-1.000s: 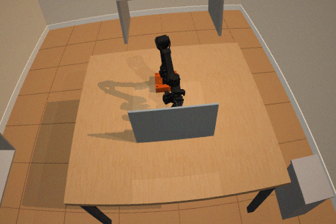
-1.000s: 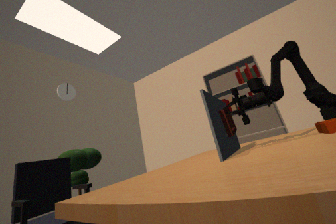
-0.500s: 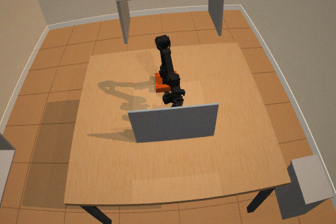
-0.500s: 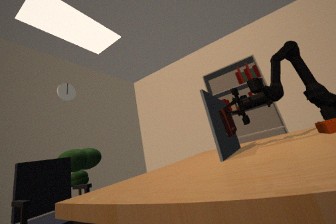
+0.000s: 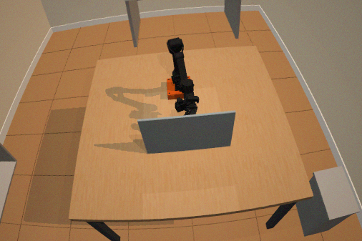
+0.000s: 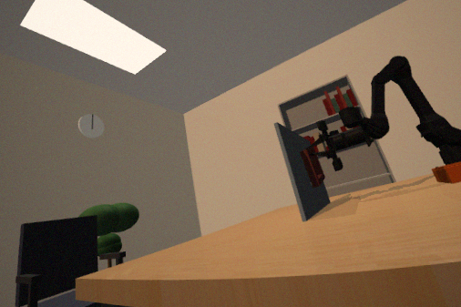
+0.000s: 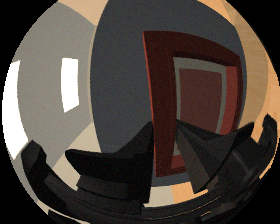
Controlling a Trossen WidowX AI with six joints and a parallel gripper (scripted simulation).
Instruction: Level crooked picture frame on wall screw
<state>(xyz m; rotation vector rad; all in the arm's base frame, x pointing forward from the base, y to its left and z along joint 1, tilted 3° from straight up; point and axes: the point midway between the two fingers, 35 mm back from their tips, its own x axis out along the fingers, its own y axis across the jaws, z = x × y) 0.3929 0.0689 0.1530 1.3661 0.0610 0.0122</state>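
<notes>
The dark red picture frame lies 50 mm below my gripper tip and 10 mm to the right of it. Also, from my gripper tip: grey wall panel (60 mm below, 20 mm to the right, 20 mm ahead).
</notes>
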